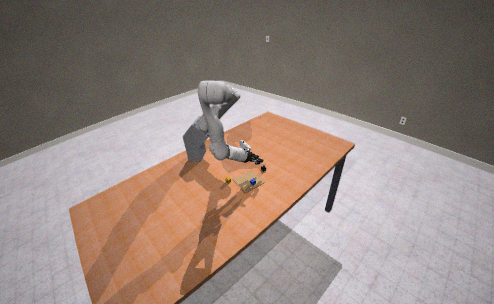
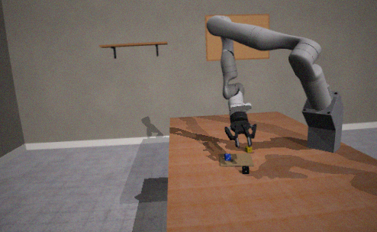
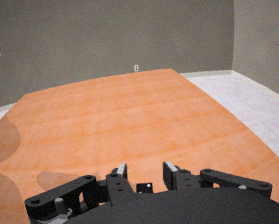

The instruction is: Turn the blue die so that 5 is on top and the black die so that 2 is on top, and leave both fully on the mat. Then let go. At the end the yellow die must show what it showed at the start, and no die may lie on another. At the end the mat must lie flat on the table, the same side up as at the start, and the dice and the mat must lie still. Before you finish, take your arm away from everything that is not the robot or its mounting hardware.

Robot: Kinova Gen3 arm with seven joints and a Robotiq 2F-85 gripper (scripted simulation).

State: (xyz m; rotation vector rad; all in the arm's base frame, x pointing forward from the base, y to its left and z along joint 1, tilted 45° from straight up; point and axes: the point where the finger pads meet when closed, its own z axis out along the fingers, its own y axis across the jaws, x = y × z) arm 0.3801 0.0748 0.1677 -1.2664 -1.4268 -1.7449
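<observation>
Right now the black die is 100 mm below my hand and 40 mm to the left of it. The rest, counted from my hand: blue die: 90 mm to the right, 90 mm below, 50 mm ahead; yellow die: 190 mm to the right, 100 mm below, 60 mm behind; tan mat: 110 mm below, 100 mm to the right, 20 mm ahead.
</observation>
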